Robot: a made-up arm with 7 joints. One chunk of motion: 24 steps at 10 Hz.
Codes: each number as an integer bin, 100 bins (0 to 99) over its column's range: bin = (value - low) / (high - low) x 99, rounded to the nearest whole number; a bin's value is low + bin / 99 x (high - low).
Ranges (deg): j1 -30..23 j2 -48..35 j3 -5..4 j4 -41..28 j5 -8..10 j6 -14..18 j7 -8..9
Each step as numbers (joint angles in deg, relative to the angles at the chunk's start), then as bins.
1 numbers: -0.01 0.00 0.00 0.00 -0.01 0.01 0.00
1 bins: 56 57 55 59 44 43 47
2 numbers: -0.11 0.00 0.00 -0.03 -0.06 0.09 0.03
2 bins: 56 57 55 59 44 44 47
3 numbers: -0.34 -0.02 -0.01 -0.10 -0.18 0.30 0.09
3 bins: 55 57 55 59 43 44 47
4 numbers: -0.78 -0.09 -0.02 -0.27 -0.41 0.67 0.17
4 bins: 55 57 55 58 42 45 48
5 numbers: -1.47 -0.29 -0.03 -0.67 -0.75 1.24 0.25
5 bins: 53 57 55 58 40 47 48
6 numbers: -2.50 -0.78 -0.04 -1.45 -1.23 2.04 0.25
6 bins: 51 56 55 57 37 50 48
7 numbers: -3.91 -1.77 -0.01 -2.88 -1.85 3.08 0.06
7 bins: 49 55 55 55 34 53 47
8 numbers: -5.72 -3.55 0.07 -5.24 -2.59 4.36 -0.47
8 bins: 45 53 56 51 30 57 44
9 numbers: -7.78 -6.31 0.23 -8.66 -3.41 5.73 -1.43
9 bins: 42 50 58 46 25 61 38
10 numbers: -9.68 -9.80 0.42 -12.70 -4.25 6.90 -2.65
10 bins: 38 46 60 41 21 65 31
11 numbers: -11.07 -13.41 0.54 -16.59 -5.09 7.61 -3.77
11 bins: 35 41 61 35 16 67 25
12 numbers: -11.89 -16.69 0.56 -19.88 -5.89 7.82 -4.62
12 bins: 34 37 61 30 12 68 20
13 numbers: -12.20 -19.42 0.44 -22.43 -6.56 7.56 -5.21
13 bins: 33 34 60 27 8 67 16
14 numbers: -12.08 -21.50 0.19 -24.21 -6.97 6.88 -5.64
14 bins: 33 32 57 24 6 65 14
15 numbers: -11.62 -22.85 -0.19 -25.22 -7.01 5.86 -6.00
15 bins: 34 30 53 23 5 61 12
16 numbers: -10.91 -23.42 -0.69 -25.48 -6.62 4.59 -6.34
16 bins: 36 29 47 22 8 58 10
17 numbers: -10.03 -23.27 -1.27 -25.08 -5.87 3.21 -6.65
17 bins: 37 29 41 23 12 53 8
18 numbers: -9.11 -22.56 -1.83 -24.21 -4.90 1.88 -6.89
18 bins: 39 30 35 24 17 49 6
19 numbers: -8.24 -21.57 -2.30 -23.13 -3.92 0.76 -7.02
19 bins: 41 32 30 26 22 46 6
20 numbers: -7.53 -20.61 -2.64 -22.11 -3.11 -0.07 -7.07
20 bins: 42 33 26 27 27 43 5
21 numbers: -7.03 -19.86 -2.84 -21.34 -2.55 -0.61 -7.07
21 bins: 43 34 24 28 30 41 5
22 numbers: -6.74 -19.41 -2.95 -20.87 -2.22 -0.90 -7.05
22 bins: 43 34 23 29 32 41 6
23 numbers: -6.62 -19.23 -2.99 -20.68 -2.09 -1.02 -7.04
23 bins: 44 34 22 29 33 40 6
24 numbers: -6.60 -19.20 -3.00 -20.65 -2.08 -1.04 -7.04
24 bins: 44 34 22 29 33 40 6
